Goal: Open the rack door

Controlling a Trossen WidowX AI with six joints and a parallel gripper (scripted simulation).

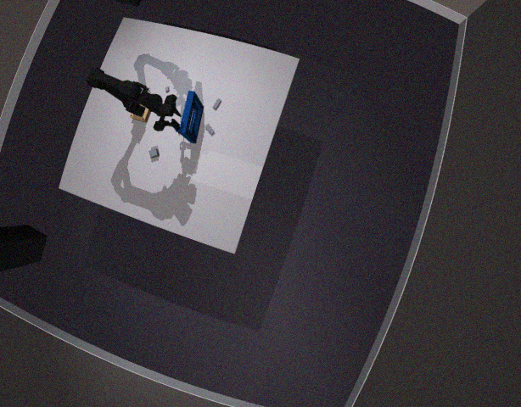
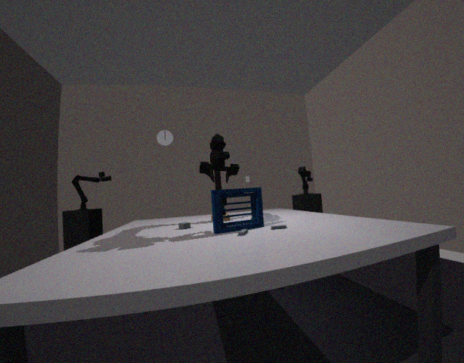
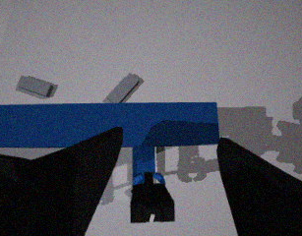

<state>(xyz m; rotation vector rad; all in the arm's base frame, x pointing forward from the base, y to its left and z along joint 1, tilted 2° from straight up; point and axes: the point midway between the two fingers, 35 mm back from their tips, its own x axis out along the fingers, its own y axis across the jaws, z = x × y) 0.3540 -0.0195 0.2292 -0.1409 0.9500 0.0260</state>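
Now: gripper tip 60 mm past the dark handle and 110 mm above it.
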